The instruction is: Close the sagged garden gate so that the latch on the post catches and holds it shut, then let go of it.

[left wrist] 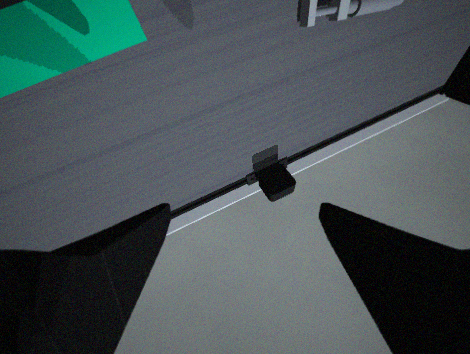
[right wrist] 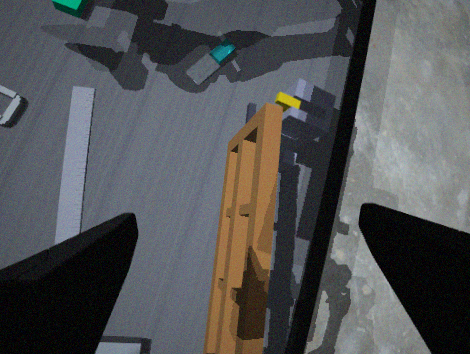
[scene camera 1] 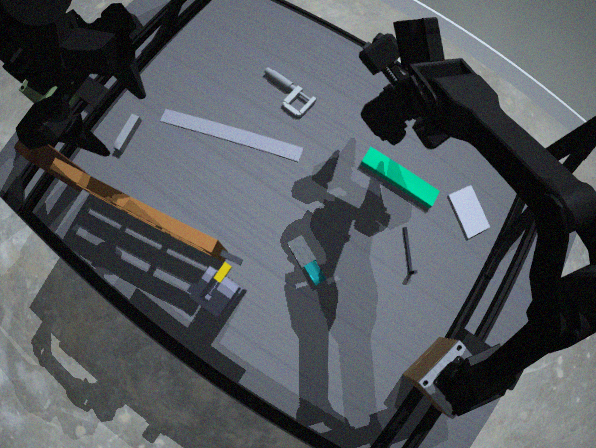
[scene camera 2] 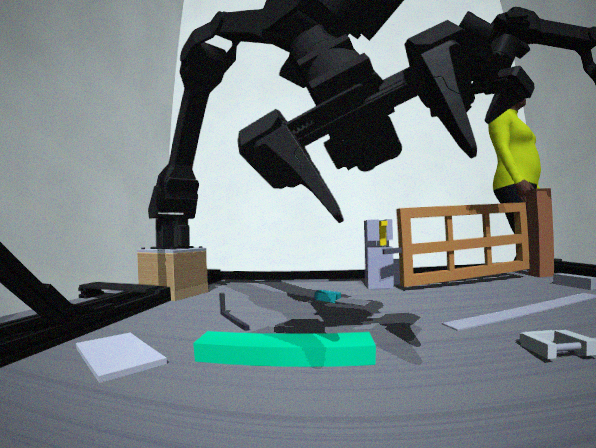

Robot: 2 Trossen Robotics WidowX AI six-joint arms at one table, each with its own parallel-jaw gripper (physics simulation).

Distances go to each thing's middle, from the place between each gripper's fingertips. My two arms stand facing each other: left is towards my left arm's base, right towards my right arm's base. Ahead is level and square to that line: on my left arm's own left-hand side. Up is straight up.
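My left gripper is 130 mm above the teal-tipped tool (scene camera 1: 299, 247), 310 mm short of it and 40 mm to the right of it. Then there's the wooden gate (scene camera 2: 406, 250), and from my left hand that's 50 mm below, 430 mm ahead and 220 mm to the right.
From my right hand, the wooden gate is 22 cm below and 7 cm ahead, while the teal-tipped tool is 31 cm below, 4 cm behind and 26 cm to the left.
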